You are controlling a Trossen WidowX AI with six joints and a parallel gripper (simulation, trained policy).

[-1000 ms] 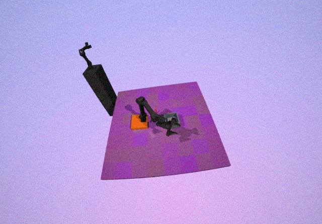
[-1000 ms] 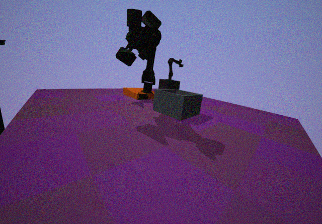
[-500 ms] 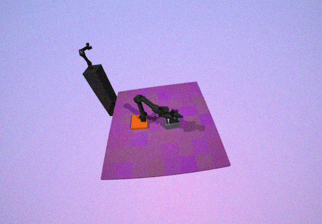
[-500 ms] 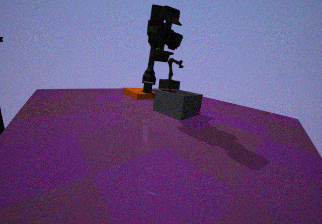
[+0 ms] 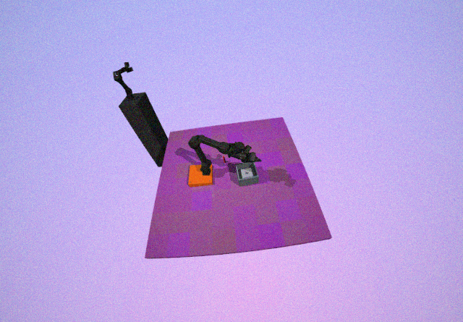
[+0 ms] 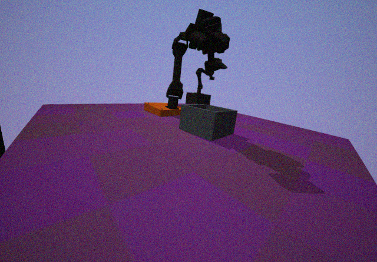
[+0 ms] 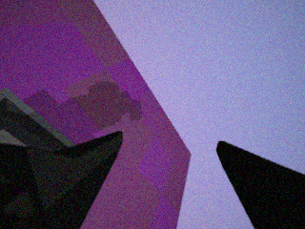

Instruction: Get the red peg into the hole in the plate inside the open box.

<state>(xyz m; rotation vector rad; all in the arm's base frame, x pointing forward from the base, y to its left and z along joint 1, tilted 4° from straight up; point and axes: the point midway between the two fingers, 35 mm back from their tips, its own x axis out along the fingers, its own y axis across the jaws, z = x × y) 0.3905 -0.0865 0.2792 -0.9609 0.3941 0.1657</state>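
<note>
Now: the red peg 29 cm behind my gripper tip, 23 cm below it and 21 cm to the left of it. Round my gripper tip: grey box: 25 cm below, 9 cm behind, 5 cm to the left.
</note>
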